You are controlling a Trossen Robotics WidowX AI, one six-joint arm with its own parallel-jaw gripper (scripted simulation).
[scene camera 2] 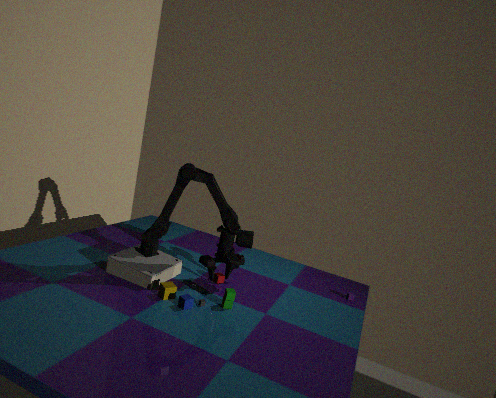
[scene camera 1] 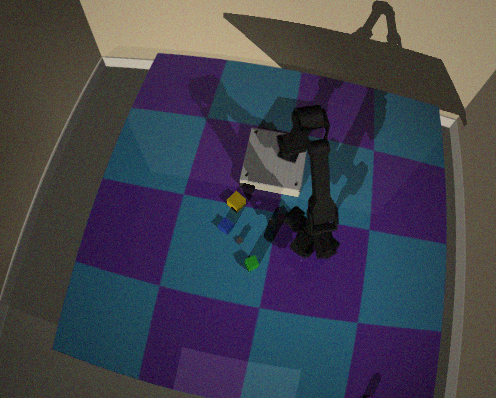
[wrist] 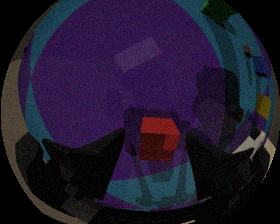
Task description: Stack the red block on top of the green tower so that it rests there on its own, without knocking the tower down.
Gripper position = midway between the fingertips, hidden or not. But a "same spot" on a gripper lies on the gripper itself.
Labels:
My gripper shows in scene camera 2, in scene camera 1 and in the wrist view (156, 134). The same spot on my gripper: (scene camera 2: 226, 254) is (scene camera 1: 300, 233).

